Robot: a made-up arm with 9 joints.
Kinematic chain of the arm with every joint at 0, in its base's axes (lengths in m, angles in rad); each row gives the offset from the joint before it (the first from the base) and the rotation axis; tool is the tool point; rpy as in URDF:
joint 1: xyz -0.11 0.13 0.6 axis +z
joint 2: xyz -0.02 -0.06 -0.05 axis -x
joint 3: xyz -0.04 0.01 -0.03 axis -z
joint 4: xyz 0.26 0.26 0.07 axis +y
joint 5: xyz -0.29 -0.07 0 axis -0.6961 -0.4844 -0.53
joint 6: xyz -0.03 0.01 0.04 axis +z
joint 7: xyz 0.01 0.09 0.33 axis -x
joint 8: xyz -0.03 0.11 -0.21 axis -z
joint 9: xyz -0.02 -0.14 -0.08 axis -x
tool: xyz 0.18 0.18 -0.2 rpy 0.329 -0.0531 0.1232
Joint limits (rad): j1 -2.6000..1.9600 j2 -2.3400..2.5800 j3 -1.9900..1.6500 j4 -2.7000..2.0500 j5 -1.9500..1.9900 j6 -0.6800..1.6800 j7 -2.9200..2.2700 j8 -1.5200..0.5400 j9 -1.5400..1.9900
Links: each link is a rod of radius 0.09 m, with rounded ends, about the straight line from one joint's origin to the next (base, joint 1, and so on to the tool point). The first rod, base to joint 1, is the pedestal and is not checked.
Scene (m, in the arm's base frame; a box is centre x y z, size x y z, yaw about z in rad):
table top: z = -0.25
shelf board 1: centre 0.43 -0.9 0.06 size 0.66 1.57 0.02 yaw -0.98
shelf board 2: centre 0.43 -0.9 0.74 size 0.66 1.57 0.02 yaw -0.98
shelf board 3: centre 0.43 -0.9 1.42 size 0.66 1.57 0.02 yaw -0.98
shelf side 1: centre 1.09 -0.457 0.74 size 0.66 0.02 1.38 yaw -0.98
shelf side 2: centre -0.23 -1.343 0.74 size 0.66 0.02 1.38 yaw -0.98
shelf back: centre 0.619 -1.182 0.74 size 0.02 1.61 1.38 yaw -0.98
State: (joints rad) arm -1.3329 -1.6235 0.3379 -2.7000 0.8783 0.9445 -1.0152 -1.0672 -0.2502
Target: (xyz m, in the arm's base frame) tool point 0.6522 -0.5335 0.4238
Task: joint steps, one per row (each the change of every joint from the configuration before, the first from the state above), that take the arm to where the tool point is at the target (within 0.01 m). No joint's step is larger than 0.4 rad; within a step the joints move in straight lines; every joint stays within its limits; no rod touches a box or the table.
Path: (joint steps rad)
1: 0.2773 -0.1024 -0.0672 0.1501 -0.1863 0.0311 0.3628 0.0375 -0.0549
2: 0.2772 -0.1023 -0.0672 0.1501 -0.1863 0.0310 0.3628 0.0376 -0.0549
3: 0.2773 -0.1024 -0.0671 0.1501 -0.1862 0.0311 0.3628 0.0375 -0.0550
4: 0.2772 -0.1023 -0.0672 0.1501 -0.1863 0.0311 0.3627 0.0375 -0.0549
5: 0.2773 -0.1024 -0.0672 0.1501 -0.1863 0.0310 0.3628 0.0375 -0.0549
6: 0.2772 -0.1023 -0.0672 0.1500 -0.1863 0.0311 0.3628 0.0376 -0.0549
7: 0.2773 -0.1024 -0.0671 0.1501 -0.1863 0.0310 0.3628 0.0375 -0.0549
8: -0.3636 0.1680 0.1831 -0.0577 0.2977 -0.0235 -0.2809 -0.0642 0.1160
9: -0.3635 0.1680 0.1830 -0.0578 0.2976 -0.0235 -0.2809 -0.0642 0.1161
10: -0.3635 0.1680 0.1831 -0.0577 0.2976 -0.0236 -0.2809 -0.0642 0.1160
11: -0.3635 0.1680 0.1831 -0.0577 0.2976 -0.0235 -0.2809 -0.0642 0.1161
12: -0.0507 0.0375 0.0392 -0.1418 -0.0260 0.0069 -0.2878 -0.0199 -0.0515
13: -0.0506 0.0376 0.0391 -0.1417 -0.0260 0.0070 -0.2877 -0.0199 -0.0515
14: -0.0507 0.0375 0.0391 -0.1417 -0.0259 0.0069 -0.2877 -0.0199 -0.0514

